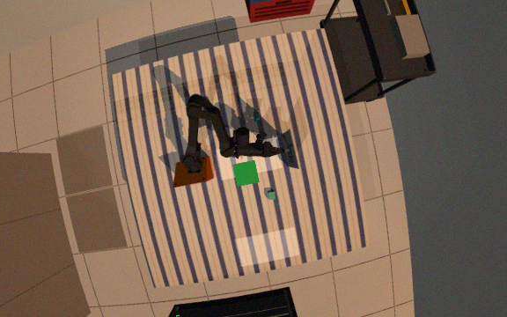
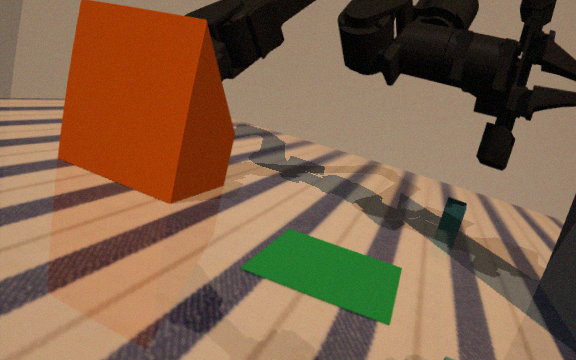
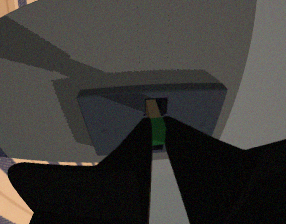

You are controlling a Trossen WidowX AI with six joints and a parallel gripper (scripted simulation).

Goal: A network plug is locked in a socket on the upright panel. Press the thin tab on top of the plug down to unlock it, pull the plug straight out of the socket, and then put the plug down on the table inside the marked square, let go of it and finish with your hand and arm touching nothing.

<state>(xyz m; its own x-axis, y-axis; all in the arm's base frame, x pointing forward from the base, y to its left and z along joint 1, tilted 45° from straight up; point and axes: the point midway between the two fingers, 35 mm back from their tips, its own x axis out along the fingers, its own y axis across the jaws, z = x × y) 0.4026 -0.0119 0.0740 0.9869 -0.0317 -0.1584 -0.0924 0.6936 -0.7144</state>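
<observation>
Right now my gripper tip is 190 mm past the green marked square, 100 mm to the left of it and 210 mm above it. From my gripper tip the other things lie so: network plug (10 mm ahead); dark upright panel (40 mm ahead, 10 mm to the right, 80 mm below).
</observation>
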